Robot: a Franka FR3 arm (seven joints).
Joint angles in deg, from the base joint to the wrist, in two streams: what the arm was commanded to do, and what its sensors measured. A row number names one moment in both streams.
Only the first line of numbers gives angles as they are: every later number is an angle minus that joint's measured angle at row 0.
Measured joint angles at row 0:
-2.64, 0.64, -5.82, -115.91, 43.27, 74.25, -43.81
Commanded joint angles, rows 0 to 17:
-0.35, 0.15, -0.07, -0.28, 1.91, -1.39, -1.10
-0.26, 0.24, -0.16, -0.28, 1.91, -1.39, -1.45
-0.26, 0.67, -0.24, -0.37, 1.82, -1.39, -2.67
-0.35, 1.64, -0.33, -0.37, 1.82, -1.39, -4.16
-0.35, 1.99, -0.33, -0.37, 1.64, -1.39, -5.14
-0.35, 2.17, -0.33, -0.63, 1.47, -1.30, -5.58
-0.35, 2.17, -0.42, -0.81, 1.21, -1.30, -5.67
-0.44, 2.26, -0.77, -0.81, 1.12, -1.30, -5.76
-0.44, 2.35, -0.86, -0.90, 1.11, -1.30, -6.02
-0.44, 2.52, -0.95, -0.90, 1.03, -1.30, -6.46
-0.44, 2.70, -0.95, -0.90, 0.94, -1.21, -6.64
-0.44, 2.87, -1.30, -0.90, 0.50, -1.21, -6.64
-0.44, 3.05, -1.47, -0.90, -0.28, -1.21, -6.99
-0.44, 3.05, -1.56, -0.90, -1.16, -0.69, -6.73
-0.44, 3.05, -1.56, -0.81, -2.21, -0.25, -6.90
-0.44, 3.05, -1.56, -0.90, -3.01, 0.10, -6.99
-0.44, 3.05, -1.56, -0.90, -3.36, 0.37, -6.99
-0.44, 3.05, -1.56, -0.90, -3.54, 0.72, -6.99
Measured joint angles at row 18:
-0.07, 3.16, -1.70, -0.47, -2.12, -0.20, -5.75
